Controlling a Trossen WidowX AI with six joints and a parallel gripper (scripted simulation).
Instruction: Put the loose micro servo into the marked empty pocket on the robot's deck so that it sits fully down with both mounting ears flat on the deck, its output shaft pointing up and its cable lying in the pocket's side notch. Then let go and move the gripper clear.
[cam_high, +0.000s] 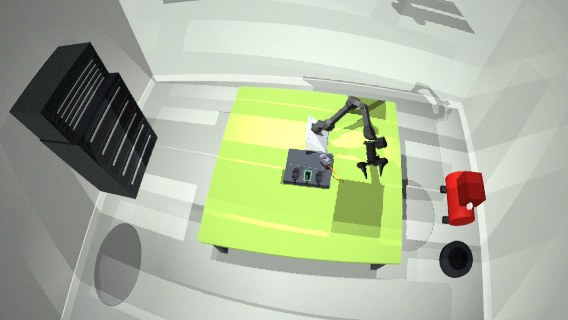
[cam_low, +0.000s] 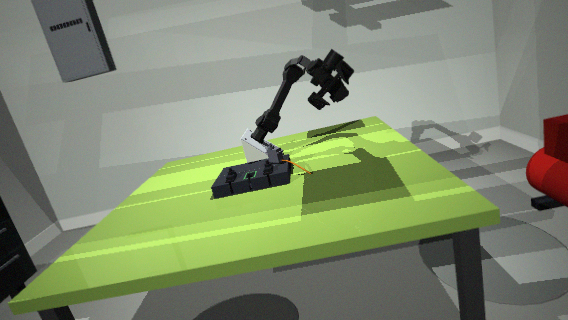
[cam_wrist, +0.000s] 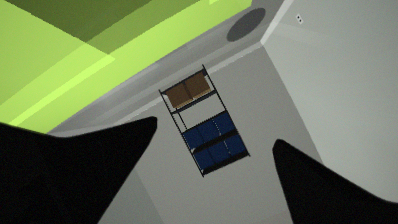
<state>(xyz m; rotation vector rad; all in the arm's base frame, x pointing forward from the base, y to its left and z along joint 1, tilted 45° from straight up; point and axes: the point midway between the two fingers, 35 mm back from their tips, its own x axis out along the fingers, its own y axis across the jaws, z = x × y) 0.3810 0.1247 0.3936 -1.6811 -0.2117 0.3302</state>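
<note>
My gripper tip is now 20 cm past the dark robot deck, 38 cm to the left of it and 27 cm above it.
</note>
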